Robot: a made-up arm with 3 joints. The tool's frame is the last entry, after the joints.
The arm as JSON. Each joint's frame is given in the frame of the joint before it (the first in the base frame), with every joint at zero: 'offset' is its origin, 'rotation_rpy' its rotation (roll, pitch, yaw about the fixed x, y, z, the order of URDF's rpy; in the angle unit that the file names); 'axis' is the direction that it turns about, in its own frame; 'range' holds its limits. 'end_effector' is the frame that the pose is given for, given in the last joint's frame.
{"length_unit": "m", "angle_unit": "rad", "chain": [
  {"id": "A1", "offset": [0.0, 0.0, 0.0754], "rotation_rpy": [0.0, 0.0, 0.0], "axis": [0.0, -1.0, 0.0], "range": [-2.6, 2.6]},
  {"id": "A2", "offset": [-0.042, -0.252, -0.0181], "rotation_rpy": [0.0, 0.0, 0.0], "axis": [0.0, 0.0, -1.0], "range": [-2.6, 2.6]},
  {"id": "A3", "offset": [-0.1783, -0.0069, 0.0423], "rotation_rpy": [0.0, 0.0, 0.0], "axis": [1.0, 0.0, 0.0], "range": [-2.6, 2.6]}
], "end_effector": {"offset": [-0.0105, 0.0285, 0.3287], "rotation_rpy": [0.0, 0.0, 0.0]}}
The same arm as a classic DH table. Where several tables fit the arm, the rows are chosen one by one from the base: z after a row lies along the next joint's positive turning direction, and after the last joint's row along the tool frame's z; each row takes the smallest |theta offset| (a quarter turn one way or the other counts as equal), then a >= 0, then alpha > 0; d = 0 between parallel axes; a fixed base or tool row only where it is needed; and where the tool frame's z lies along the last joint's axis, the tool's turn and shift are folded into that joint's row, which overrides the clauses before.
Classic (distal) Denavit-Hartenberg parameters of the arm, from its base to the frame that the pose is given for. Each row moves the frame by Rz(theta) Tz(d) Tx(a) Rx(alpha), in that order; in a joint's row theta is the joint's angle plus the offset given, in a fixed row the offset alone. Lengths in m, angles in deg.
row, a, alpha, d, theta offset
base (fixed), 0.0000, 90.00, 0.0754, 0.00
A1, -0.0420, 90.00, 0.2520, 0.00
A2, 0.0069, 90.00, -0.0242, 90.00
A3, -0.0285, 90.00, -0.1888, 0.00
tool (fixed), 0.0000, 0.00, 0.3287, 90.00
Joint limits (deg, base to tool): -148.97..148.97 -148.97..148.97 -148.97..148.97

